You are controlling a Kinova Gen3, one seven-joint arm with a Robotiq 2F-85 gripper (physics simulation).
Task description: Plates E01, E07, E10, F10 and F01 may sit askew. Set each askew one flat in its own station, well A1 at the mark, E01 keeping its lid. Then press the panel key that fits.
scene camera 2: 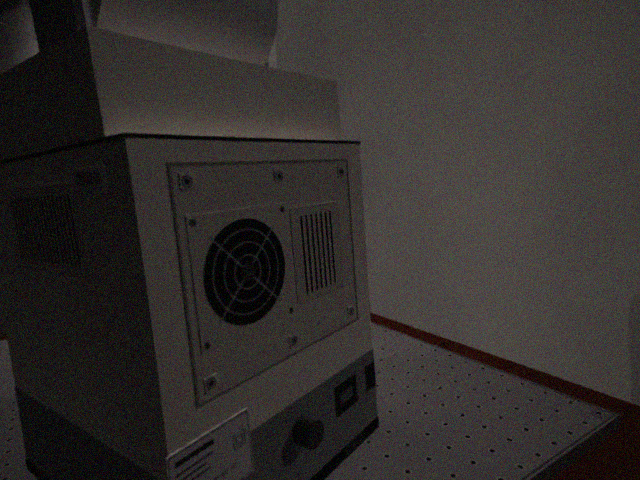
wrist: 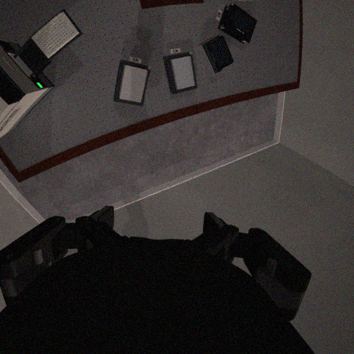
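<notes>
My gripper [wrist: 158,219] is open and empty in the wrist view, its fingers high beyond the table's near edge. Two pale plates [wrist: 134,84] [wrist: 181,72] rest in dark, labelled stations near that edge. A dark plate or rack [wrist: 218,52] stands to their right, turned at an angle. Another dark plate [wrist: 240,22] is on a labelled station at the upper right; whether it is tilted is unclear. A pale plate with wells [wrist: 56,34] is at the upper left, turned at an angle. Plate codes, A1 marks and panel keys are not readable. The plates and gripper do not show in scene camera 2.
A large instrument [scene camera 2: 155,310] with a round fan grille fills the left of scene camera 2, on a perforated table top [scene camera 2: 439,413]. In the wrist view, a device with a green light [wrist: 40,85] stands at the left; a red edge [wrist: 165,118] borders the table.
</notes>
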